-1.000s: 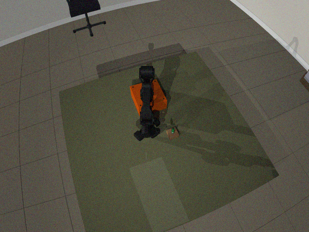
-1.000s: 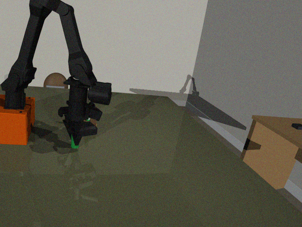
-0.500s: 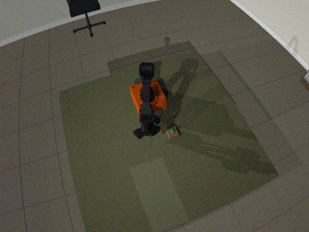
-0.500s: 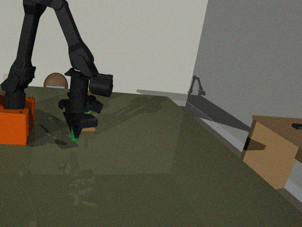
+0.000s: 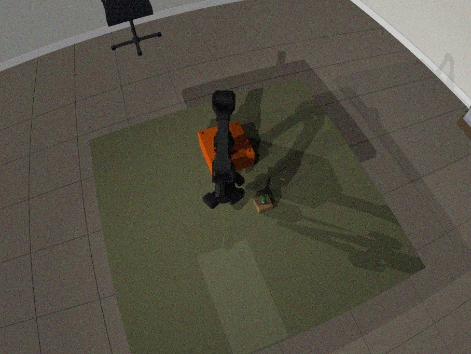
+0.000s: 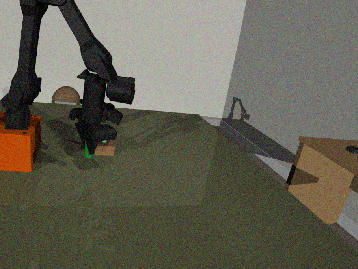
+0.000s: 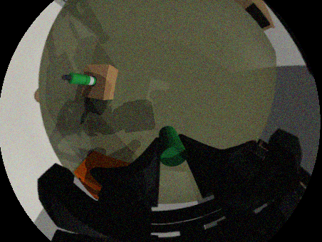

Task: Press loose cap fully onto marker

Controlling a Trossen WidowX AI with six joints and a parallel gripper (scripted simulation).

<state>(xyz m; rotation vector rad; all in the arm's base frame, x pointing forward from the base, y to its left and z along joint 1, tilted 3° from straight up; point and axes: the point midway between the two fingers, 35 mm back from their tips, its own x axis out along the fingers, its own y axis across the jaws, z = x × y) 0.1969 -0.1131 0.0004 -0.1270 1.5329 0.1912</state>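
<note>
The holder block lies 9 cm ahead of my gripper tip, 14 cm to the left of it and 5 cm below it. From my gripper tip the other things lie so: green cap: 1 cm above.
</note>
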